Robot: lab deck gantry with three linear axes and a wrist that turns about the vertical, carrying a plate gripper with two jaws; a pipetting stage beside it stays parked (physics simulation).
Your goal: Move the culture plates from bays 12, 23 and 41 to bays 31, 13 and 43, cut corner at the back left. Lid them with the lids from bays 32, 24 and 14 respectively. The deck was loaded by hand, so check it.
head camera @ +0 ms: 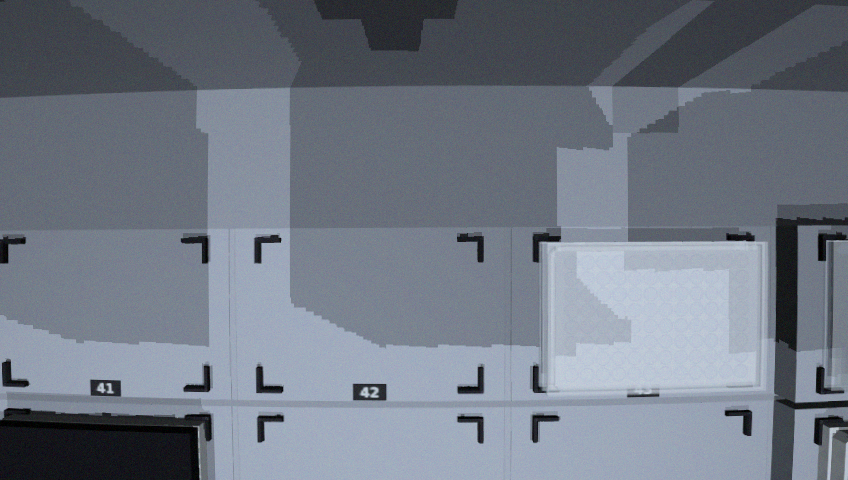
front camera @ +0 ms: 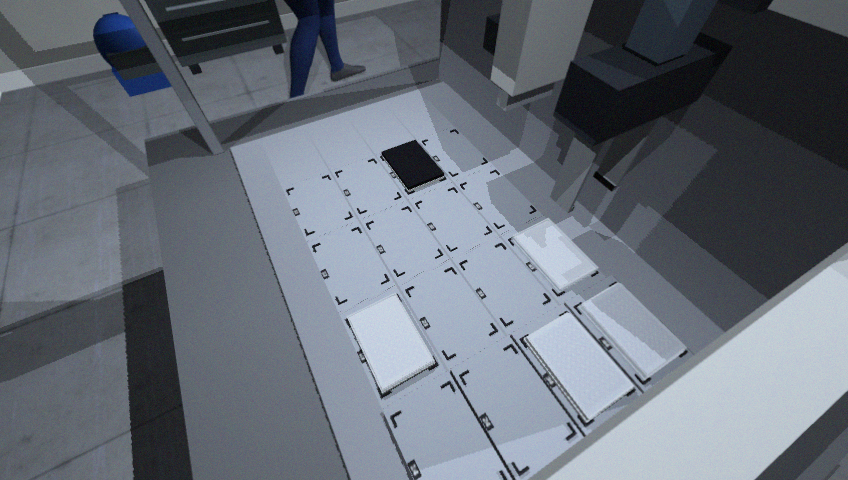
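Observation:
A pale, see-through piece with faint round wells lies flat in bay 43; I cannot tell whether a separate lid is on it or which corner is cut. A black-topped plate with a pale lower edge sits in bay 31. A white plate sits in bay 13 in the front view. Bays 41 and 42 hold no plate; bays 12, 23, 32, 24 and 14 look empty in the front view. My gripper hangs raised beyond the back row, its jaws apart with nothing between them. The jaws do not show in the head view.
A white plate sits in bay 34. A pale, thinner-looking piece lies in bay 44, partly in shadow. A pale column hangs beside the gripper. A person's blue legs show beyond the deck.

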